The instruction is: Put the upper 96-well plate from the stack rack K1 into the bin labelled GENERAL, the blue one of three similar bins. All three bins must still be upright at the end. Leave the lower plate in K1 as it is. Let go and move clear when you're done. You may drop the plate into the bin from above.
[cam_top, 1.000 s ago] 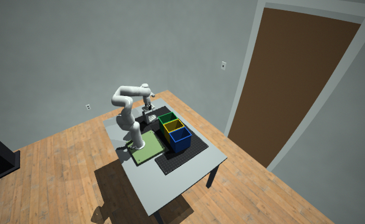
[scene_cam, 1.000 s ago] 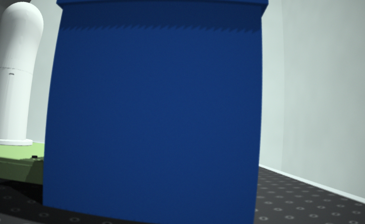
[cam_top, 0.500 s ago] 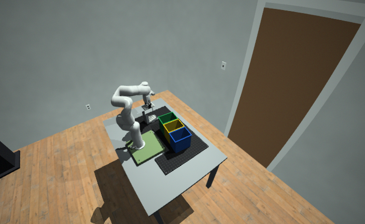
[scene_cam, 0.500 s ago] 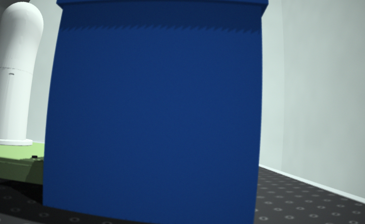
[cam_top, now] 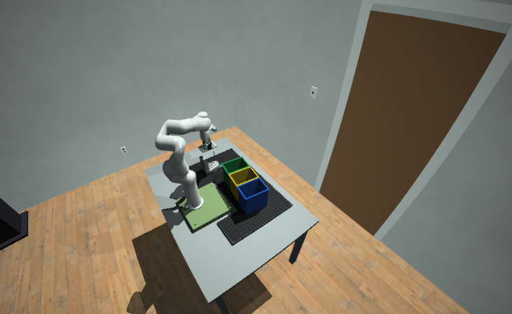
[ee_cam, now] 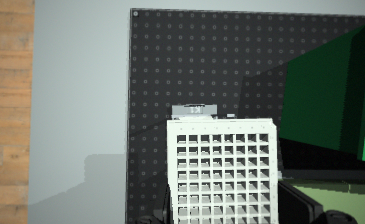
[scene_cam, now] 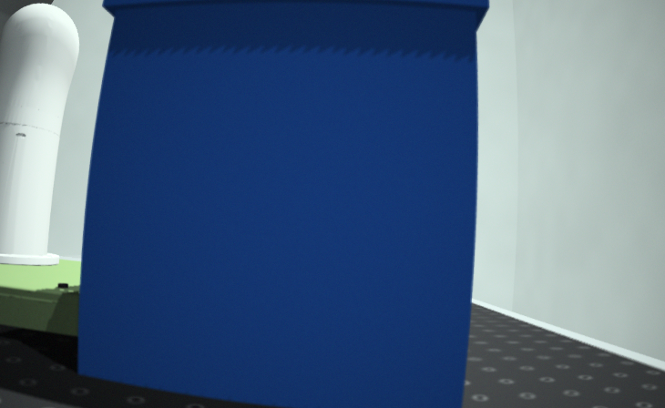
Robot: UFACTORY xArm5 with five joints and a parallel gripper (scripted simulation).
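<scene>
Right now the blue bin is 52 cm to the right of my hand, 16 cm below it and 1 cm ahead of it. Round my hand: white 96-well plate (1 cm below); yellow bin (40 cm to the right, 16 cm below, 4 cm ahead); green bin (27 cm to the right, 16 cm below, 7 cm ahead).
</scene>
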